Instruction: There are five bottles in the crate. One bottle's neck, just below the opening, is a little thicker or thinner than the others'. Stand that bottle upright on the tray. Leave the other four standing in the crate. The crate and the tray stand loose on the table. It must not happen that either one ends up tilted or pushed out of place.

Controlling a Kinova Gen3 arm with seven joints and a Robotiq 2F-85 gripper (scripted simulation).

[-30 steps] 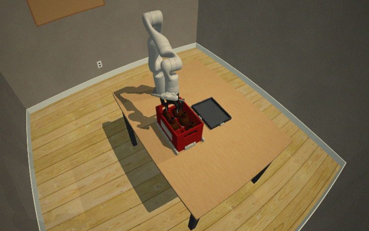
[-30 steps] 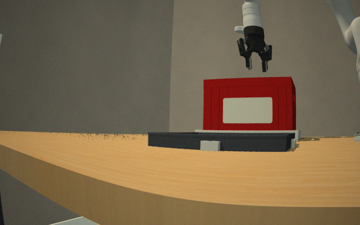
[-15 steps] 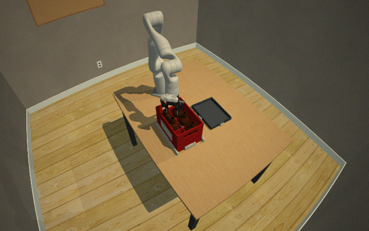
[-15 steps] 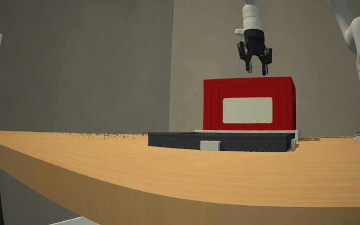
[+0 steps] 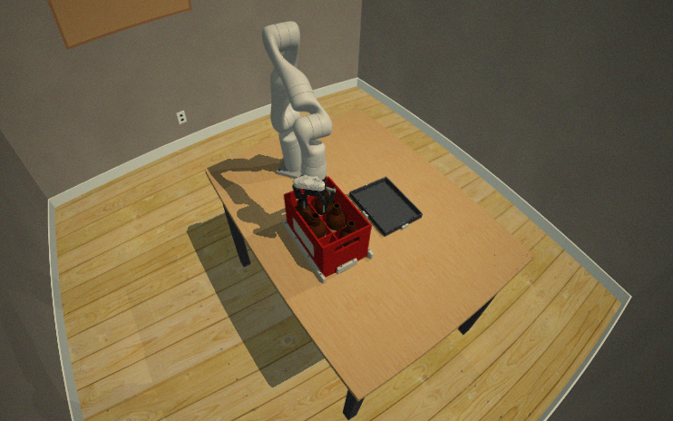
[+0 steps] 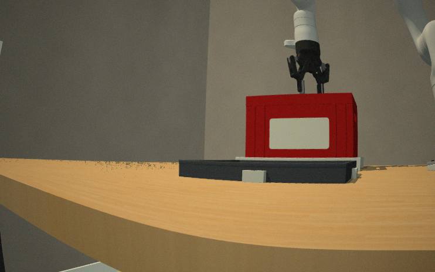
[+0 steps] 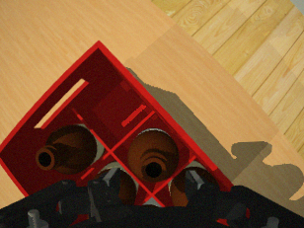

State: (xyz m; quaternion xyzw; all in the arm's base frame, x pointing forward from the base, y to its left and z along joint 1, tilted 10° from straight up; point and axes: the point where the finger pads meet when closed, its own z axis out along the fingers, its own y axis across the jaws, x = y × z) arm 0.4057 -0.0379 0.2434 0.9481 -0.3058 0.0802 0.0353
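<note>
Now: the red crate 130 mm below my hand and 40 mm to the left of it. From my hand the other things lie so: dark grey tray (330 mm to the left, 200 mm below, 80 mm behind); then glass bottle (120 mm below, 100 mm to the left, 70 mm ahead).
</note>
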